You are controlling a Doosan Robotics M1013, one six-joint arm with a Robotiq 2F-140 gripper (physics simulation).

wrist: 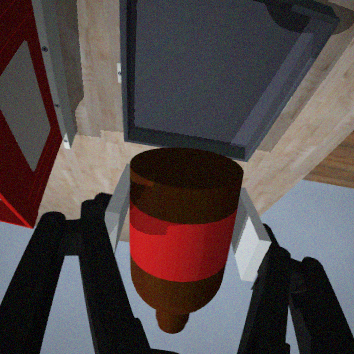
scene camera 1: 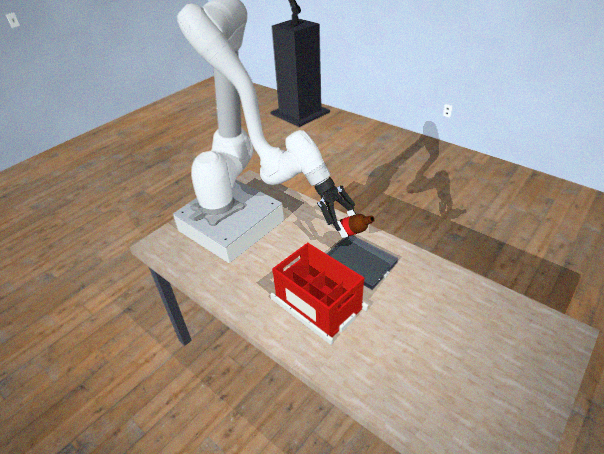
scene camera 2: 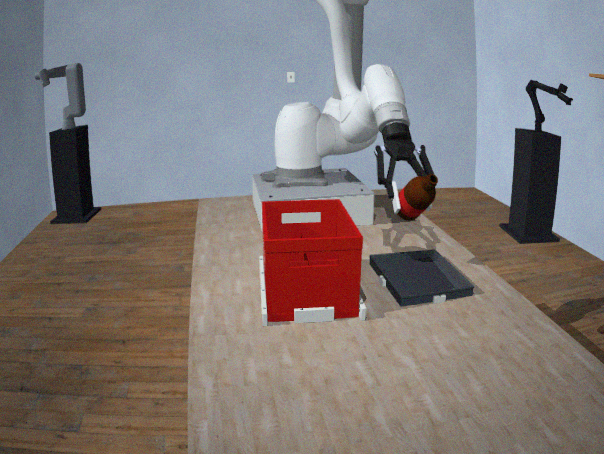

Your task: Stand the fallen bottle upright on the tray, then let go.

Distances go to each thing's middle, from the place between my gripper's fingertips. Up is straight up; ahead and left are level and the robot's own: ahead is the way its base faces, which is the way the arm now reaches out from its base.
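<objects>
Brown bottle (scene camera 2: 419, 193) located 1 cm ahead of my hand and 4 cm above it.
</objects>
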